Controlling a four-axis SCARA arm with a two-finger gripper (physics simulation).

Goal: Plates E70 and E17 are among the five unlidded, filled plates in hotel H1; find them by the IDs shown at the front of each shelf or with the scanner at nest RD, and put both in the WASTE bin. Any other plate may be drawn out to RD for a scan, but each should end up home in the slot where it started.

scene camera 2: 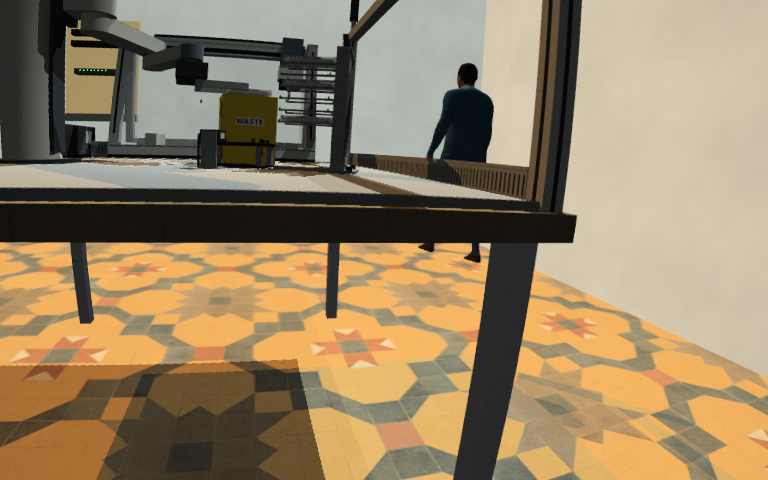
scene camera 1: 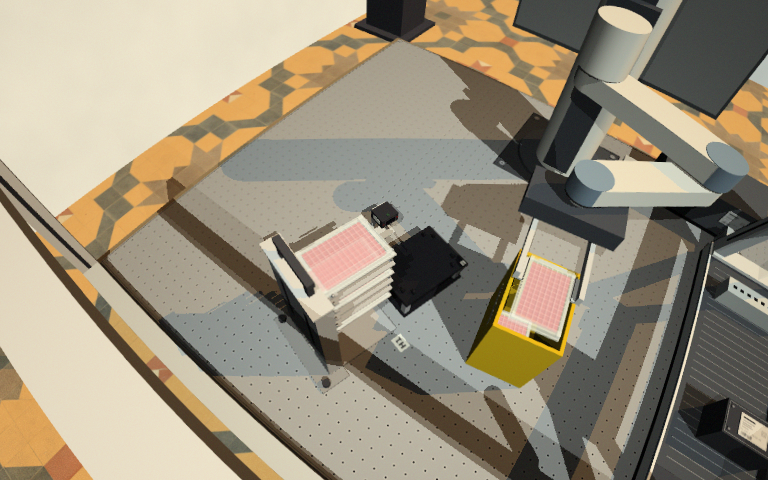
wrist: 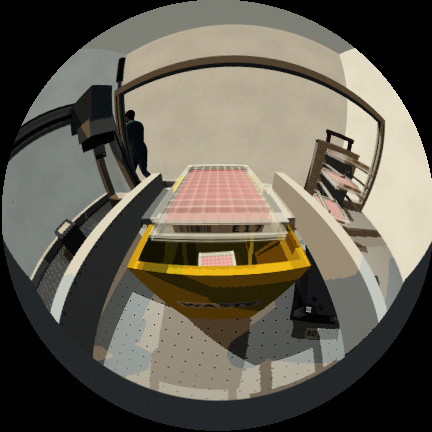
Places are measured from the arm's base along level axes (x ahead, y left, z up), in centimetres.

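Pixels of known places: gripper, fingertip midpoint: (scene camera 2: 245, 89) (scene camera 1: 547, 288) (wrist: 217, 180); arm's base, link origin: (scene camera 1: 558, 162).
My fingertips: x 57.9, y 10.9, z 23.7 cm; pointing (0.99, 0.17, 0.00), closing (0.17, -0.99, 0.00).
Observation:
Ahead of a thing's pixels: the offset from my fingertips to its top centre. "spot": to the spot under its first point.
My gripper (scene camera 1: 547, 286) (wrist: 217, 180) is shut on plate E17 @(dx +0.9, dy +0.2, dz -0.3 cm) (scene camera 1: 542, 297) (wrist: 217, 192), a pink-filled plate whose front ID reads E17 in the wrist view. The plate is level, over the mouth of the yellow WASTE bin @(dx +0.8, dy +0.1, dz -2.4 cm) (scene camera 1: 512, 359) (scene camera 2: 232, 107) (wrist: 220, 282), at or a little above its rim. Another pink-filled plate @(dx +1.4, dy +0.3, dz -20.4 cm) (scene camera 1: 514, 324) (wrist: 217, 259) lies inside the bin; its ID does not show. Hotel H1 (scene camera 1: 317, 319) (scene camera 2: 342, 107) (wrist: 313, 167) holds a stack of plates, with a pink-filled plate @(dx +16.5, dy -28.0, dz +4.4 cm) (scene camera 1: 346, 254) on top; their IDs are not readable.
The black nest RD @(dx -0.4, dy -23.1, dz -15.4 cm) (scene camera 1: 427, 271) (wrist: 315, 295) stands between the hotel and the bin. A small black scanner box @(dx -5.4, dy -35.8, dz -14.0 cm) (scene camera 1: 385, 215) is beside it. A person (scene camera 2: 467, 124) (wrist: 136, 145) is beyond the table. A black box @(spot: dx -3.3, dy +42.7, dz -10.5 cm) (scene camera 1: 733, 427) lies at the lower right.

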